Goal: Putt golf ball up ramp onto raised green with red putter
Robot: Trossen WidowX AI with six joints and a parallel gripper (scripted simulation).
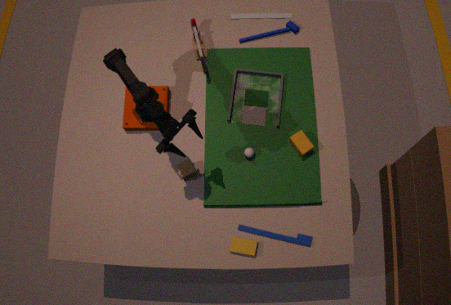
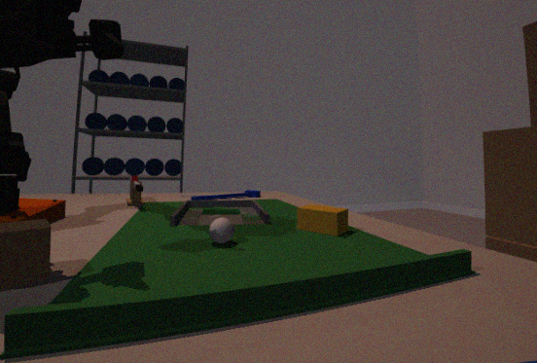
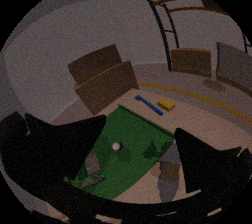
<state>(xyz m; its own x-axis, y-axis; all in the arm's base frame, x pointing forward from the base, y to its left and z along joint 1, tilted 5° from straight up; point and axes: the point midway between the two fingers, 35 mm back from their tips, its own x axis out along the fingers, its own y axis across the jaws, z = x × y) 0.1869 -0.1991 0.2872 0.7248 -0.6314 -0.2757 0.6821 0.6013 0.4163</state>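
My gripper tip is 260 mm above the tan block, 60 mm past it and 10 mm to the left of it. Round my gripper tip: green mat (290 mm below, 250 mm ahead, 200 mm to the left); then white golf ball (260 mm below, 200 mm ahead, 50 mm to the left); then yellow block (410 mm ahead, 260 mm below, 80 mm to the left).
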